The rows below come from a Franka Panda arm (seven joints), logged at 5 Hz.
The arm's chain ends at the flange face. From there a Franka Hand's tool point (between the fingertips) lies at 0.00 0.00 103.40 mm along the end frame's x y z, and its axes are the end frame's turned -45 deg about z.
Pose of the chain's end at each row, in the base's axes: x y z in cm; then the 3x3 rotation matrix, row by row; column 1 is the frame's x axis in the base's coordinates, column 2 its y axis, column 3 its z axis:
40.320, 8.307, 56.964; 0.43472, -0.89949, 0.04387; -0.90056, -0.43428, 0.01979; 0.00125, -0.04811, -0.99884
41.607, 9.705, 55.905; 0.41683, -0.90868, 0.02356; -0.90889, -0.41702, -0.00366; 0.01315, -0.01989, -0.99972
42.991, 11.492, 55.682; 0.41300, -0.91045, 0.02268; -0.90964, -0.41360, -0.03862; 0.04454, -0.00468, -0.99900
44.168, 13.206, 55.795; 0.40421, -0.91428, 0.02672; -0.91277, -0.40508, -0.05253; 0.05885, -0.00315, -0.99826
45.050, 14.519, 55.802; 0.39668, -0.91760, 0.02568; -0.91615, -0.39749, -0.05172; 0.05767, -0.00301, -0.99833
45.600, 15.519, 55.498; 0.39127, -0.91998, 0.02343; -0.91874, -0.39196, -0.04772; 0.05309, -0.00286, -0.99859
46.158, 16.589, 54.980; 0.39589, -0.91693, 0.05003; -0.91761, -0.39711, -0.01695; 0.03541, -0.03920, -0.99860
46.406, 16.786, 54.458; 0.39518, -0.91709, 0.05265; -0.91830, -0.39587, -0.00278; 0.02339, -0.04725, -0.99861
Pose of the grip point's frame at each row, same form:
40.774, 8.512, 46.636; 0.94343, -0.32864, 0.04387; -0.32971, -0.94387, 0.01979; 0.03490, -0.03314, -0.99884
41.851, 9.667, 45.568; 0.93728, -0.34779, 0.02356; -0.34780, -0.93756, -0.00366; 0.02336, -0.00477, -0.99972
43.226, 11.093, 45.352; 0.93582, -0.35175, 0.02268; -0.35075, -0.93567, -0.03862; 0.03480, 0.02819, -0.99900
44.444, 12.663, 45.473; 0.93231, -0.36067, 0.02672; -0.35899, -0.93186, -0.05253; 0.04384, 0.03939, -0.99826
45.316, 13.984, 45.479; 0.92934, -0.36835, 0.02568; -0.36675, -0.92888, -0.05172; 0.04291, 0.03865, -0.99833
45.842, 15.026, 45.173; 0.92719, -0.37385, 0.02343; -0.37249, -0.92680, -0.04772; 0.03956, 0.03552, -0.99859
46.675, 16.414, 44.654; 0.92830, -0.36843, 0.05003; -0.36805, -0.92965, -0.01695; 0.05276, -0.00268, -0.99860
46.950, 16.757, 44.132; 0.92792, -0.36905, 0.05265; -0.36941, -0.92926, -0.00278; 0.04995, -0.01687, -0.99861

